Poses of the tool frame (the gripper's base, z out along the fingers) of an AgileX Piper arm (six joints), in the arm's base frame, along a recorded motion.
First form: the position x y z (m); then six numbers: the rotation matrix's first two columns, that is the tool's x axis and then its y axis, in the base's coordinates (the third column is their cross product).
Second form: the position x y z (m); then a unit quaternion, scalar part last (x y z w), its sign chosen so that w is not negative. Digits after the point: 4 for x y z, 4 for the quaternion.
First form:
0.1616, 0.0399, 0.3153, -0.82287, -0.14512, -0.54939, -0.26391, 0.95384, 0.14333
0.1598, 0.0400, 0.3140, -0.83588, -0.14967, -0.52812, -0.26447, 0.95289, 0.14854
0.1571, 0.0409, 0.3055, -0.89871, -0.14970, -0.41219, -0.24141, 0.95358, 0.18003
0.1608, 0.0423, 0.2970, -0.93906, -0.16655, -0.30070, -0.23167, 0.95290, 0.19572
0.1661, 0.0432, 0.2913, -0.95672, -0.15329, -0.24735, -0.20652, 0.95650, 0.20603
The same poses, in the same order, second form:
0.1616, 0.0399, 0.3153, -0.1078, 0.9487, 0.1071, 0.2774
0.1598, 0.0400, 0.3140, -0.1088, 0.9520, 0.1083, 0.2650
0.1571, 0.0409, 0.3055, -0.1010, 0.9677, 0.1140, 0.2011
0.1608, 0.0423, 0.2970, -0.1018, 0.9779, 0.1148, 0.1418
0.1661, 0.0432, 0.2913, -0.0916, 0.9823, 0.1156, 0.1151

